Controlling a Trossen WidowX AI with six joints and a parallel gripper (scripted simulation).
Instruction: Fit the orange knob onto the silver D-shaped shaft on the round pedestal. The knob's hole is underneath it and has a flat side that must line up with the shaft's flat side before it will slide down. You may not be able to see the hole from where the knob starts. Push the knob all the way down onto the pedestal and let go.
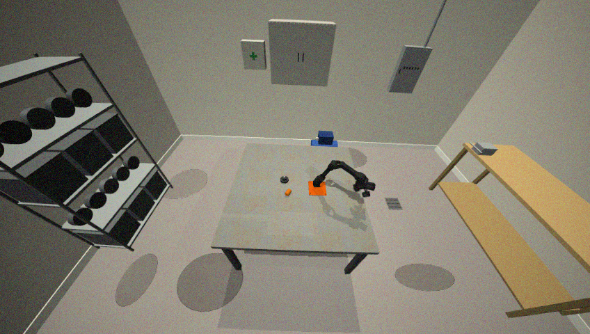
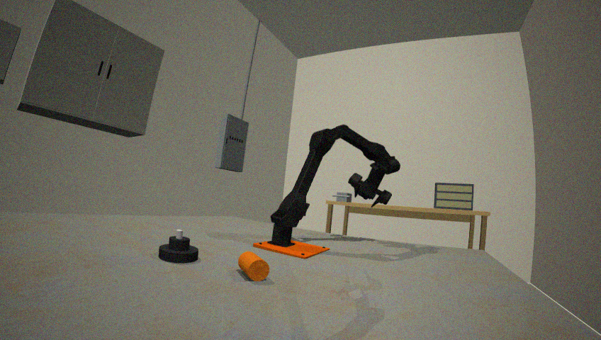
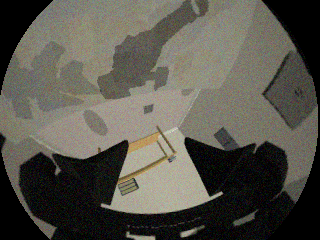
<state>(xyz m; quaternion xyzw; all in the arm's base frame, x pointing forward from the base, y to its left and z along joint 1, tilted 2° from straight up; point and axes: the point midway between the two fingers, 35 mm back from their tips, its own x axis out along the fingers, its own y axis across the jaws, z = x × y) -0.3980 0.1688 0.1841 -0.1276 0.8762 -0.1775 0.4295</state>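
The orange knob lies 72 cm ahead of my gripper tip, 5 cm to the right of it and 14 cm below it. From my gripper tip the other things lie so: round pedestal: 75 cm ahead, 23 cm to the right, 13 cm below.
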